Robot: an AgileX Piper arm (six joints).
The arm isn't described. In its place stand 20 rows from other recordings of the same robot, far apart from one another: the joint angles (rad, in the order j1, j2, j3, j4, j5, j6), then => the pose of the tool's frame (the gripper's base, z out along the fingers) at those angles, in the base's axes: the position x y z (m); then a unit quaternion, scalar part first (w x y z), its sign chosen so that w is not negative.
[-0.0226, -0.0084, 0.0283, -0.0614, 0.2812, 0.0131] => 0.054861 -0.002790 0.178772 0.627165 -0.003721 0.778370 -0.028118
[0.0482, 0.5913, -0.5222, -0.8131, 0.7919, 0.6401] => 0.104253 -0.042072 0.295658 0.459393 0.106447 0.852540 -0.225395
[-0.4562, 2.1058, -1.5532, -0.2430, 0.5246, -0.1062] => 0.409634 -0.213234 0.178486 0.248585 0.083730 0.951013 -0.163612
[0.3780, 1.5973, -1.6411, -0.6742, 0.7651, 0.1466] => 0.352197 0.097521 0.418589 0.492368 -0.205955 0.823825 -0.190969
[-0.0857, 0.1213, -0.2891, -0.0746, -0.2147, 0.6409] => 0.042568 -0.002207 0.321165 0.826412 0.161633 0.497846 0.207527
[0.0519, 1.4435, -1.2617, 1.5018, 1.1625, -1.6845] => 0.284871 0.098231 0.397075 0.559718 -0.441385 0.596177 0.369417
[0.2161, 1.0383, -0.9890, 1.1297, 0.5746, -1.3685] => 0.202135 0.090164 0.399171 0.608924 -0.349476 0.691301 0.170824
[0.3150, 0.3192, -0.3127, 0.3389, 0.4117, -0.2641] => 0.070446 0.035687 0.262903 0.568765 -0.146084 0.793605 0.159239
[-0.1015, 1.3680, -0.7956, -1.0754, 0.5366, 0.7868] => 0.266332 -0.068266 0.253855 0.344046 0.036736 0.898083 -0.271531
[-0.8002, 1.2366, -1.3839, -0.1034, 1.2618, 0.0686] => 0.153497 -0.170955 0.404654 0.231852 0.403134 0.873476 -0.144108
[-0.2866, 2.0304, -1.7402, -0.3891, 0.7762, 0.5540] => 0.435958 -0.153696 0.259080 0.306084 0.298518 0.894576 -0.130130
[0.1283, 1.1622, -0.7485, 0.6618, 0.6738, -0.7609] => 0.214498 0.062855 0.272663 0.335661 -0.221881 0.899556 0.169999
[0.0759, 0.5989, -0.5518, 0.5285, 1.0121, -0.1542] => 0.085848 0.045549 0.281467 0.294372 -0.039357 0.923937 0.241117
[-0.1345, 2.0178, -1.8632, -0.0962, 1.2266, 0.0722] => 0.428433 -0.066277 0.278869 0.136266 0.092289 0.985027 -0.051336
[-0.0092, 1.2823, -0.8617, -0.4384, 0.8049, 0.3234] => 0.240717 -0.030058 0.266673 0.235865 0.045785 0.958989 -0.150370
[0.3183, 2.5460, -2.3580, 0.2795, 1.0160, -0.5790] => 0.513170 0.191559 0.167305 0.238112 -0.378093 0.888812 0.101792
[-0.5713, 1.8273, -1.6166, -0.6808, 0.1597, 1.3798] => 0.372201 -0.250080 0.355068 0.614715 0.494306 0.614641 0.001603
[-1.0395, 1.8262, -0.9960, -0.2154, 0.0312, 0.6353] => 0.188636 -0.322193 0.169470 0.368772 0.615365 0.686026 -0.121252
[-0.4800, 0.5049, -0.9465, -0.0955, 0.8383, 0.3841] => 0.053296 -0.035020 0.411436 0.586045 0.333395 0.734625 -0.075662
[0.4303, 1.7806, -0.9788, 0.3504, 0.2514, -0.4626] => 0.317617 0.154331 0.169634 0.294695 -0.272144 0.911886 0.086923
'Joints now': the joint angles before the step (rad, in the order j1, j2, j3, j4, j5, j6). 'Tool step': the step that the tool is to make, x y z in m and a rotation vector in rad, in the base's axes. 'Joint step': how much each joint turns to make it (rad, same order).
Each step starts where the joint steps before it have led.
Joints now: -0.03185, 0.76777, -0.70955, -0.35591, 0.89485, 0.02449
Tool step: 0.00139, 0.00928, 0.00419, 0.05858, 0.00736, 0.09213
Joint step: -0.00001, 0.00246, -0.02440, 0.13781, 0.00447, -0.12142
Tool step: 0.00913, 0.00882, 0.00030, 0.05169, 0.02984, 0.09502
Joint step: 0.00002, 0.04117, -0.02387, 0.12937, -0.00016, -0.11989
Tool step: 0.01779, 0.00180, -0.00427, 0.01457, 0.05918, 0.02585
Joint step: -0.00004, 0.08598, -0.02913, 0.03342, 0.00090, -0.03314
